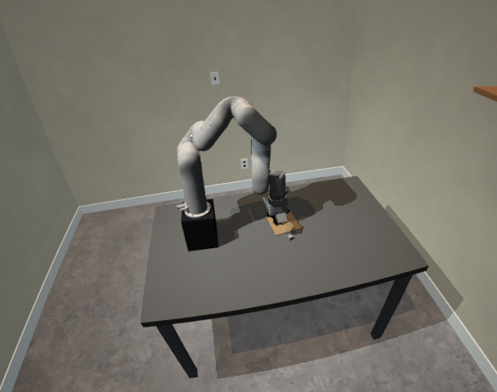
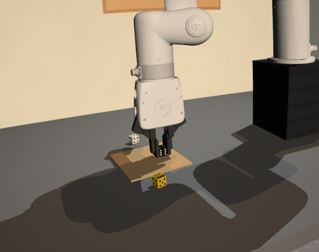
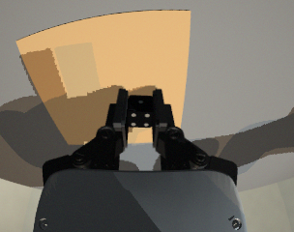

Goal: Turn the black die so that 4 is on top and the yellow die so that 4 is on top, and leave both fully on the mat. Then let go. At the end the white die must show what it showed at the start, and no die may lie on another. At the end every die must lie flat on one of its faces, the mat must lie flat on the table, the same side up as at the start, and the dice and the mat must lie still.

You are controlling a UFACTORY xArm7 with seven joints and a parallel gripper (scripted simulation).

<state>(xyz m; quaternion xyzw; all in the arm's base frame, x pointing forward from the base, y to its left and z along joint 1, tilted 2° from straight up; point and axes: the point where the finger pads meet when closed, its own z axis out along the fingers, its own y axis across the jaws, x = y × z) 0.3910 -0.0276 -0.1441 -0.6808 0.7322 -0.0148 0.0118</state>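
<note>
My hand is 1 cm above the black die. From my hand the other things lie so: tan mat: 3 cm below, 3 cm ahead; yellow die: 10 cm to the left, 6 cm ahead, 2 cm below; white die: 12 cm to the right, 2 cm below, 2 cm ahead.
</note>
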